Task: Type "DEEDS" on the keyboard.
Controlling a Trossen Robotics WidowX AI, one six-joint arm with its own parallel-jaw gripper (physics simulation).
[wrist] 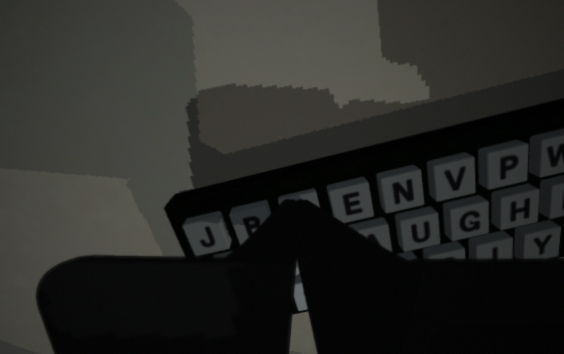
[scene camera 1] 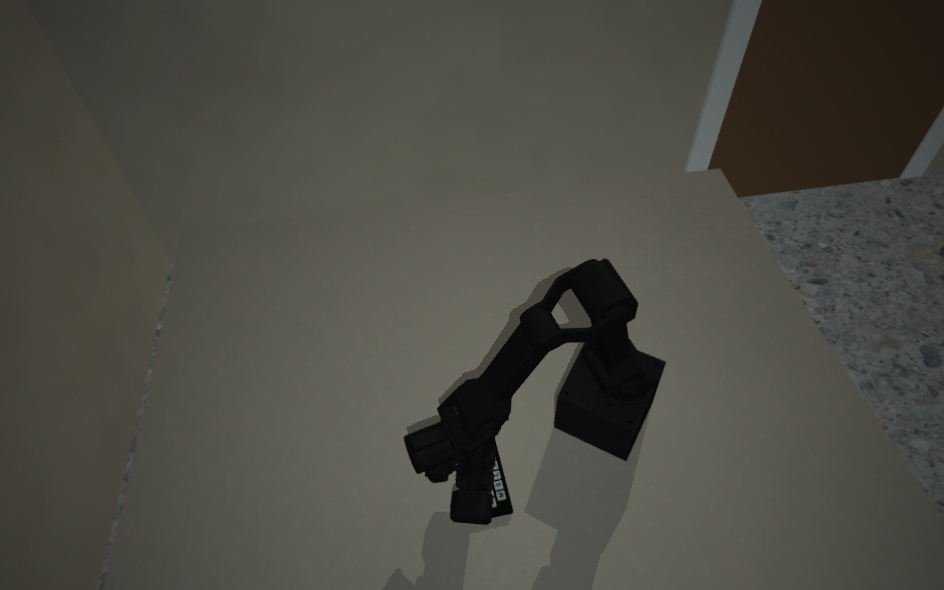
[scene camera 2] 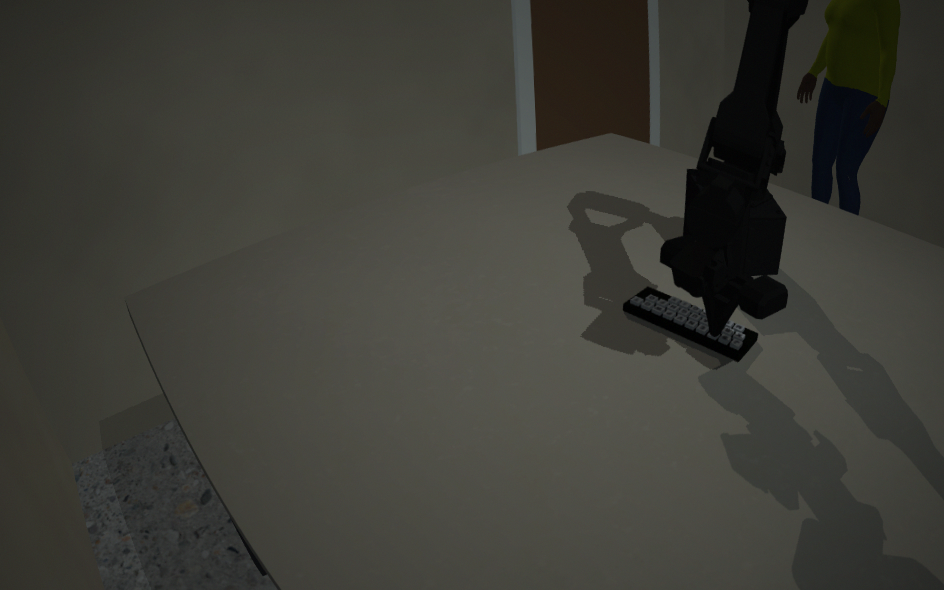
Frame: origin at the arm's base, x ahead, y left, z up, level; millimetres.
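Seen in the pictures: gripper, fingertip midpoint: [wrist: 294, 211] [scene camera 1: 476, 488] [scene camera 2: 714, 335]; arm's base, origin of the base link: [scene camera 1: 624, 386].
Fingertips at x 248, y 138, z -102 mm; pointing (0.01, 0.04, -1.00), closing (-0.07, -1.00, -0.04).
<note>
Offsets run from my fingertips to a thing's top centre. Level surfaces: height alone.
A black keyboard @(8 mm back, 50 mm right, 2 mm up) [scene camera 1: 502, 490] [scene camera 2: 685, 322] [wrist: 350, 167] with pale keys lies flat on the table. My gripper [scene camera 2: 715, 332] [wrist: 294, 211] is shut and empty, fingers pointing down. In the wrist view its tips cover most of one top-row key @(1 mm back, 2 mm right, 0 mm up) [wrist: 311, 197], between a partly covered key and the E key @(4 mm ahead, 20 mm right, 2 mm up) [wrist: 352, 204]; its letter is hidden. Whether the tips touch or press it, I cannot tell. The J key @(9 mm back, 33 mm left, 2 mm up) [wrist: 206, 237] is at the left end. N, V and P follow E; U, G, H and Y show in lower rows. No D is readable. In scene camera 1 the wrist hides the fingertips.
The keyboard lies on a large beige table @(15 mm down) [scene camera 1: 313, 347] [scene camera 2: 417, 347]. The arm's base [scene camera 1: 605, 400] stands on it, up and right of the keyboard in scene camera 1. Arm shadows cross the tabletop. A person [scene camera 2: 856, 55] stands beyond the table, right of a brown door [scene camera 1: 835, 90] [scene camera 2: 591, 69].
</note>
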